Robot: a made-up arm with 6 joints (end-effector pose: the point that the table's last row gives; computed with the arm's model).
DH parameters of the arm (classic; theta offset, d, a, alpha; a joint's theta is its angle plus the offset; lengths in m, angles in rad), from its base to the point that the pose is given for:
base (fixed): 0.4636 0 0.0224 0
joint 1: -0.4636 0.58 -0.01 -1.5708
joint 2: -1.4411 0 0.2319 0
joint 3: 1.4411 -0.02 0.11 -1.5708
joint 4: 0 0.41 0.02 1.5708
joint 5: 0 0 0.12 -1.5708
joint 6: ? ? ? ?
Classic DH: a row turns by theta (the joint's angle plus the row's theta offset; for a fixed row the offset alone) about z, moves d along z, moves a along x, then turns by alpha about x.
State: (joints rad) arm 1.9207 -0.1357 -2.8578 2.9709 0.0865 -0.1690
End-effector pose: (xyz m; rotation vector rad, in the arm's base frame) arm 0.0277 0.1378 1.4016 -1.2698 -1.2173 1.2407
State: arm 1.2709 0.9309 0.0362 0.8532 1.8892 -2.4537
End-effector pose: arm -0.1540 -0.1157 0.4360 -1.8843 -1.6963 0.8037
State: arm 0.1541 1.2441 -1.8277 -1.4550 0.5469 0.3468
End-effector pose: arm 0.6831 0.1448 0.1602 0.6896 0.5837 0.8911
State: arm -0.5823 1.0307 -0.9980 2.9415 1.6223 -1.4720
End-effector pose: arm 0.3987 -0.2588 0.1402 -1.7047 2.5204 0.0652
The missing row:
joint 6: 0 0.18 0.03 -1.5708
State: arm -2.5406 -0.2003 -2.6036 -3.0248 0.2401 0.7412
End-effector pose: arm -0.1212 -0.1033 1.3943 -1.0528 1.2401 -1.3084
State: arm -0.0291 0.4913 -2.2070 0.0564 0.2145 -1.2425
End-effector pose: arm 0.7200 -0.0081 1.0747 0.3514 -0.2496 1.5190
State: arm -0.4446 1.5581 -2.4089 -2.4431 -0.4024 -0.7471
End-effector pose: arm 0.5746 -0.1361 0.1556 -0.2809 1.6883 1.8718
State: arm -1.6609 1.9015 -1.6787 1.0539 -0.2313 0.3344
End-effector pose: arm -0.2074 -0.2446 -0.1055 -0.0718 -1.9281 -2.2066
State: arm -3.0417 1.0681 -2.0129 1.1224 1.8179 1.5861
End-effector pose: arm -0.5622 -0.1816 0.3848 -0.0526 0.8561 0.6177
